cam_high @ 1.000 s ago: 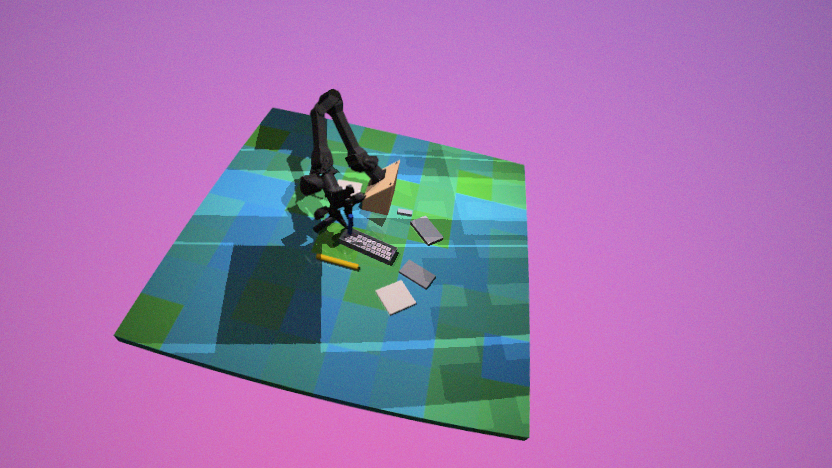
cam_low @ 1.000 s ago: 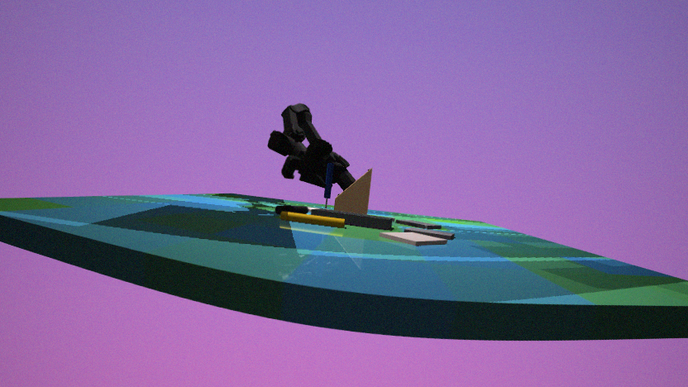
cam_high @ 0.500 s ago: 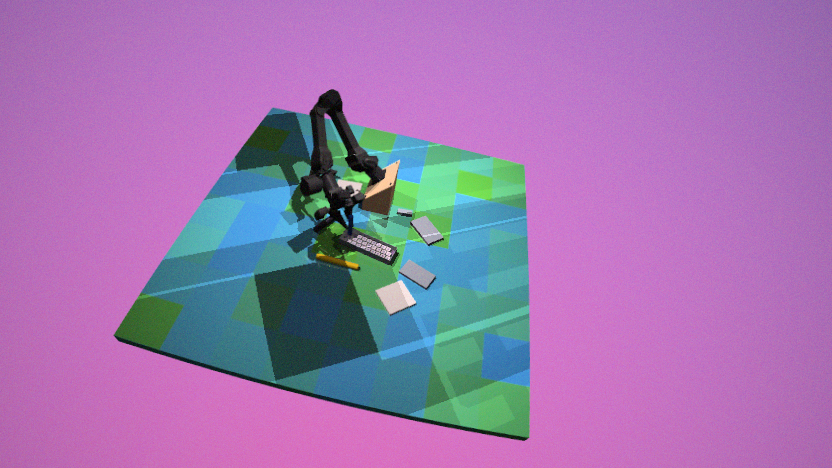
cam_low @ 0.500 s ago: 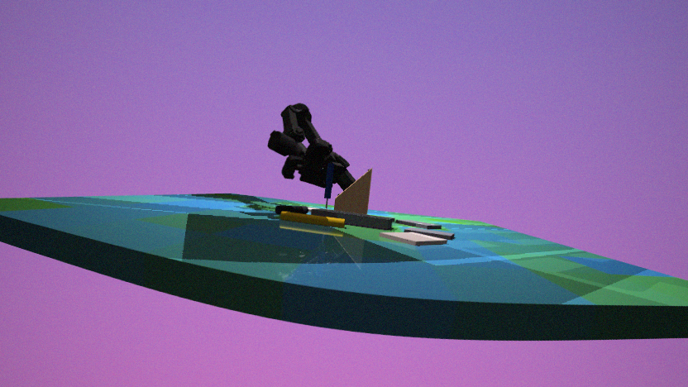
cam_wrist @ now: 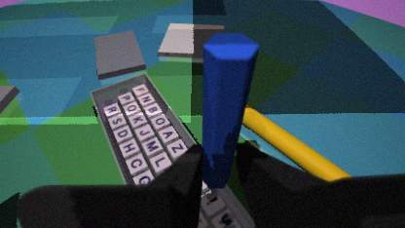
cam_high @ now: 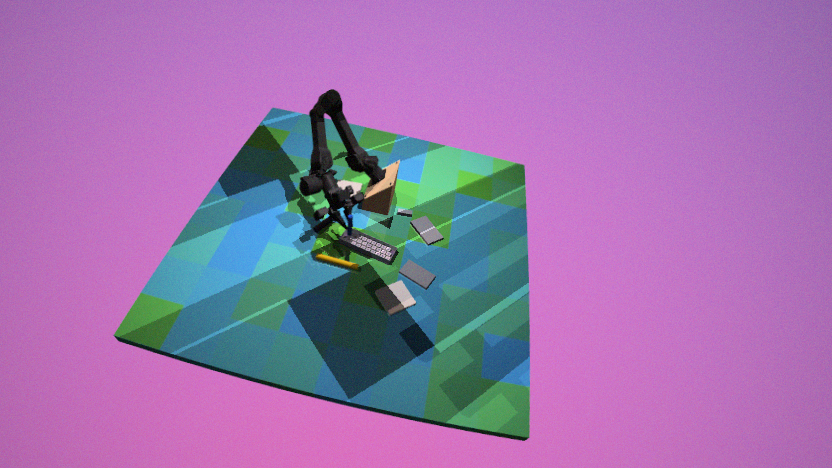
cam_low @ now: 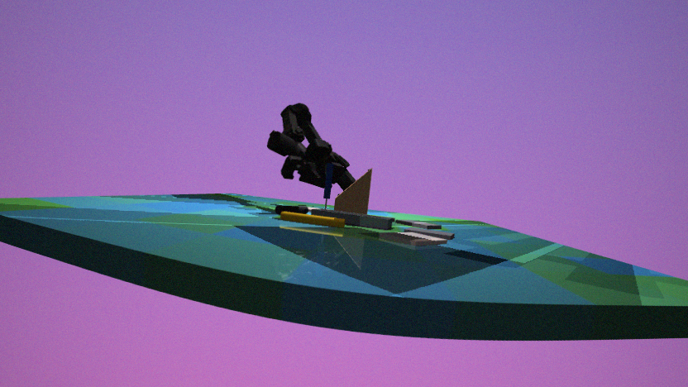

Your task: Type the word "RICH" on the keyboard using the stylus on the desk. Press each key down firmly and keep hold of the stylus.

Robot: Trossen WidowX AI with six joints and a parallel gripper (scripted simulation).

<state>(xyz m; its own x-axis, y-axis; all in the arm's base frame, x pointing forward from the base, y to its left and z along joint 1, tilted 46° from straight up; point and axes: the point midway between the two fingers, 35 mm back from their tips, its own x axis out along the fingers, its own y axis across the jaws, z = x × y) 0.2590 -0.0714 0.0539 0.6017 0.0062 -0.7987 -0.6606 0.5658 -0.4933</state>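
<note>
My gripper tip is now 9 cm short of the yellow bar, 2 cm to the left of it and 8 cm above it. From my gripper tip the other things lie so: stylus 2 cm below.
</note>
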